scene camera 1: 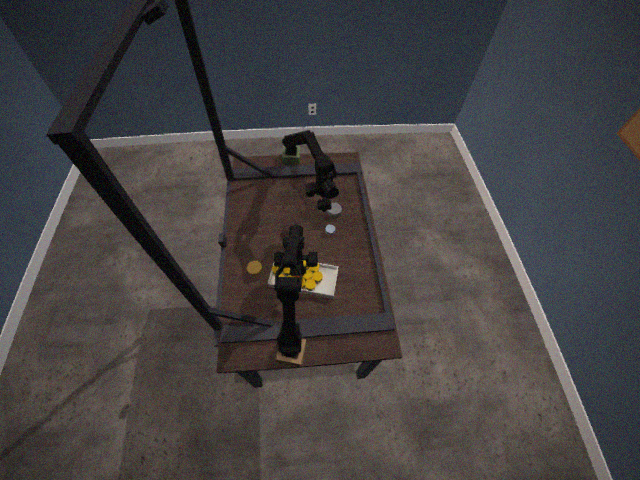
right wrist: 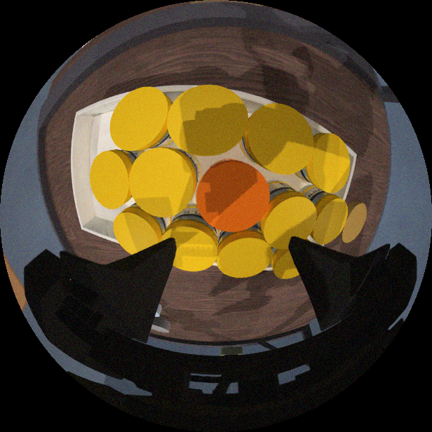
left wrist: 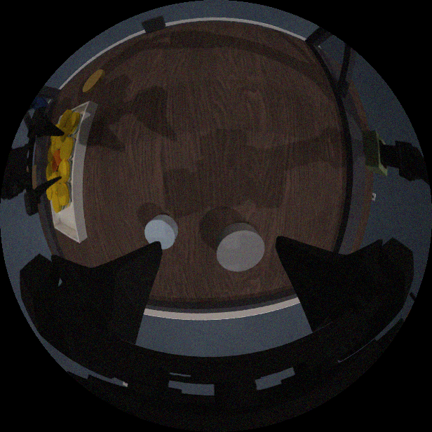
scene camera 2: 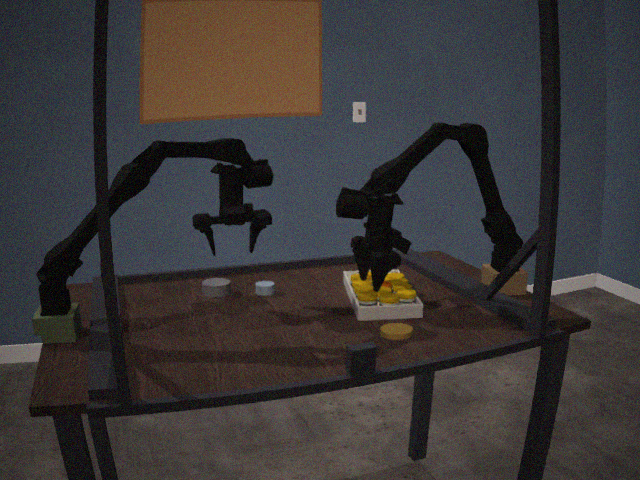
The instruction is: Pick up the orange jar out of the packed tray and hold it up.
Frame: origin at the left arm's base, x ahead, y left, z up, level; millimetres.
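Seen in the pictures: left gripper, between the fingertips: [scene camera 2: 232, 254]; right gripper, between the fingertips: [scene camera 2: 369, 285]; left arm's base, origin of its link: [scene camera 1: 291, 151] [scene camera 2: 55, 310]; right arm's base, origin of its link: [scene camera 1: 291, 349].
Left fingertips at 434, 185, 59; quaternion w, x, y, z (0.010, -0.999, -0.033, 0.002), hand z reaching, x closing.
Observation:
Offsets run from my left fingertips to a thing's top centre, as dx, dy, dz.
The orange jar @[+342, -115, -68] [right wrist: 233, 195] [left wrist: 56, 160] [scene camera 2: 386, 284] stands upright in the white tray @[+348, -85, -84] [right wrist: 76, 170] [scene camera 2: 390, 311] [scene camera 1: 328, 281], surrounded by several yellow-lidded jars [right wrist: 162, 182]. In the right wrist view its orange lid shows, partly in shadow; its body is hidden. My right gripper [right wrist: 235, 244] [scene camera 2: 371, 283] [scene camera 1: 295, 260] is open and empty above the packed jars. In the right wrist view the orange lid lies above the line between its fingertips. My left gripper [left wrist: 219, 245] [scene camera 2: 232, 253] [scene camera 1: 317, 198] is open and empty, high above the table, away from the tray.
A grey disc @[-41, +63, -86] [scene camera 1: 334, 209] [scene camera 2: 216, 287] [left wrist: 240, 250] and a smaller pale blue disc @[+83, +40, -92] [scene camera 1: 330, 228] [scene camera 2: 264, 288] [left wrist: 161, 232] lie near the left gripper. A gold disc @[+303, -319, -104] [scene camera 1: 254, 267] [scene camera 2: 395, 331] [right wrist: 354, 222] lies beside the tray. Dark frame posts [scene camera 2: 547, 155] rise at the table's edge.

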